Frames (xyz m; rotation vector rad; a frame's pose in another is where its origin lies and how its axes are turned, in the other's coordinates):
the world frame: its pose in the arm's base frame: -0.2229 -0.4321 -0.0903 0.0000 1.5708 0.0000
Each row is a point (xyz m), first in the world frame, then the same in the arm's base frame.
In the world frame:
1: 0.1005 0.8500 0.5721
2: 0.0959 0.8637 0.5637
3: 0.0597 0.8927 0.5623
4: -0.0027 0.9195 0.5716
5: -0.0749 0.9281 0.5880
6: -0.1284 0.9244 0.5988
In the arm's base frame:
1: 0.3492 0.4179 -0.1908
2: 0.3408 0.4316 -0.1862
3: 0.3394 0.4606 -0.1500
4: 0.3487 0.4874 -0.0876
5: 0.3651 0.4960 -0.0154
6: 0.3759 0.4923 0.0381

